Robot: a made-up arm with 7 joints.
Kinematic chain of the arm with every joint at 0, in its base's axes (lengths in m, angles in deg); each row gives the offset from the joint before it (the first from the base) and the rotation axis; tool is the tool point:
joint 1: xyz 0 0 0.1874 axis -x
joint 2: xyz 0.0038 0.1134 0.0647 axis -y
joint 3: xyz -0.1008 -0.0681 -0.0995 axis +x
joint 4: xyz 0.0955 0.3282 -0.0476 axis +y
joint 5: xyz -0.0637 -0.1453 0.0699 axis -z
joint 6: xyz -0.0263 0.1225 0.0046 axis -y
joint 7: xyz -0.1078 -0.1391 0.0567 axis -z
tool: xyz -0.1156 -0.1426 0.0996
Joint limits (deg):
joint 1: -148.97..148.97
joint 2: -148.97..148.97
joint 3: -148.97..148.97
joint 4: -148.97..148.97
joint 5: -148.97..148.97
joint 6: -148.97..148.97
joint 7: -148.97..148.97
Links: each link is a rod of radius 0.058 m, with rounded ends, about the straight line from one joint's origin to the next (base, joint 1, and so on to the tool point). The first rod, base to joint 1, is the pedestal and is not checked.
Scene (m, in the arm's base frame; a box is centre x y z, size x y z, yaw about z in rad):
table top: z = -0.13
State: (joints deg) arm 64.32 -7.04 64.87 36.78 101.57 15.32 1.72
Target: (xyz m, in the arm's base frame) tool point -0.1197 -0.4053 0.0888
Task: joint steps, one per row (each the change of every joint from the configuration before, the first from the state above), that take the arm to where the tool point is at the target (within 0.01 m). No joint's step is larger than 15 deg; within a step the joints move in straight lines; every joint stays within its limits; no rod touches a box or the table.
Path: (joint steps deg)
1: -10.96 2.00 12.65 -0.78 -5.49 -3.06 -1.65
2: -10.95 2.01 12.65 -0.79 -5.48 -3.06 -1.66
3: -10.96 2.00 12.64 -0.78 -5.49 -3.07 -1.65
4: -10.96 2.01 12.65 -0.78 -5.49 -3.06 -1.65
5: -10.96 2.00 12.65 -0.79 -5.48 -3.06 -1.66
6: -10.95 2.00 12.65 -0.78 -5.49 -3.06 -1.65

